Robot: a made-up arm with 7 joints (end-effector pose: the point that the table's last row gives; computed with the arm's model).
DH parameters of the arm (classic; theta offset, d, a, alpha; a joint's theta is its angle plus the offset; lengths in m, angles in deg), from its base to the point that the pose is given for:
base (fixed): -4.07 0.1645 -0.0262 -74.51
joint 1: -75.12 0.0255 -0.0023 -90
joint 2: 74 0.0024 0.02 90
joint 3: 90 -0.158 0.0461 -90
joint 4: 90 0.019 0.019 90
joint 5: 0 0.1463 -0.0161 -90
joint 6: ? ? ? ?
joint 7: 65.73 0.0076 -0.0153 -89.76
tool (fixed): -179.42 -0.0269 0 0
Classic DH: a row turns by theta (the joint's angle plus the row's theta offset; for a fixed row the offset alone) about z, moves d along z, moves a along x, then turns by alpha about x.
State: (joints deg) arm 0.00 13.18 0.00 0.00 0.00 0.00 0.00
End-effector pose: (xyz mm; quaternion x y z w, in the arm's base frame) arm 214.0 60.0 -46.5 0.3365 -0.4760 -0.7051 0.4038
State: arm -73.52 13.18 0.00 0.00 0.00 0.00 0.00
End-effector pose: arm 252.1 -46.0 325.2 -0.5826 0.6963 0.4163 0.0492
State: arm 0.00 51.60 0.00 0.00 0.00 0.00 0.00
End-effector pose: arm 227.1 145.9 4.8 0.4078 -0.2521 -0.8504 0.2166
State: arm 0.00 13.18 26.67 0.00 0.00 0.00 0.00
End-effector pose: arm 184.1 181.6 -9.5 0.4906 -0.3720 -0.6069 0.5026
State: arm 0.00 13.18 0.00 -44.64 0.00 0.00 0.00
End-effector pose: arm 184.5 22.4 126.6 0.5234 -0.6330 -0.5514 0.1456
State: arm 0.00 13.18 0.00 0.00 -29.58 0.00 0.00
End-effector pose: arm 214.0 72.0 -46.3 0.2555 -0.6133 -0.5385 0.5182
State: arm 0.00 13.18 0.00 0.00 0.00 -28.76 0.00
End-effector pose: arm 209.9 50.3 -2.9 0.4647 -0.5871 -0.6171 0.2421
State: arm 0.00 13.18 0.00 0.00 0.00 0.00 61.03
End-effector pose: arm 227.7 88.1 -43.2 0.6490 -0.2094 -0.4332 0.5893
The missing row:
joint 6: -90 0.024 0.0718 90
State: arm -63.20 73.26 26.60 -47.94 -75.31 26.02 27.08
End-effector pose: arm 63.4 13.5 377.6 -0.5743 0.6967 0.4127 0.1202
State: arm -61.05 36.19 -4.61 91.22 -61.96 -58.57 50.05
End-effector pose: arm 253.6 256.5 76.0 0.7288 -0.2596 0.0896 0.6273
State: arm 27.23 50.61 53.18 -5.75 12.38 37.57 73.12
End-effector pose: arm 76.8 337.9 161.1 0.7948 0.4759 -0.2178 0.3073
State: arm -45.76 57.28 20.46 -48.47 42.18 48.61 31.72
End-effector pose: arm 118.1 82.3 342.9 0.9894 -0.0357 -0.0541 0.1298
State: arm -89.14 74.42 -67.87 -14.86 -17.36 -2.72 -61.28
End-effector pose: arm 247.4 -42.2 200.8 0.0114 0.1100 0.8973 0.4274
